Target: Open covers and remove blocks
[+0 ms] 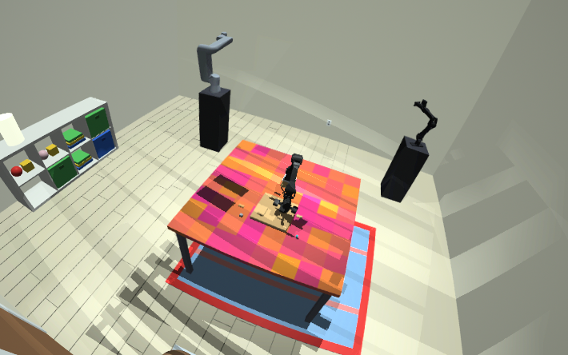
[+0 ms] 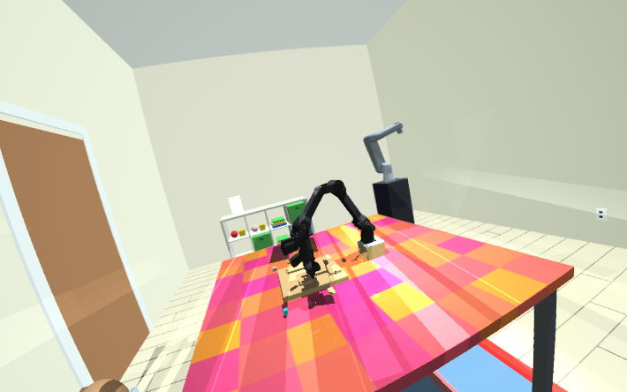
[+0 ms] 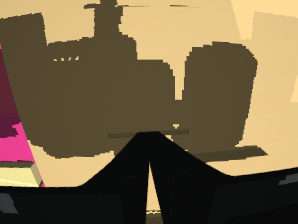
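The tan wooden puzzle board lies 8 cm to the right of my gripper tip and 2 cm behind it. Also, from my gripper tip: cyan block: 17 cm ahead, 15 cm to the left, 1 cm below.
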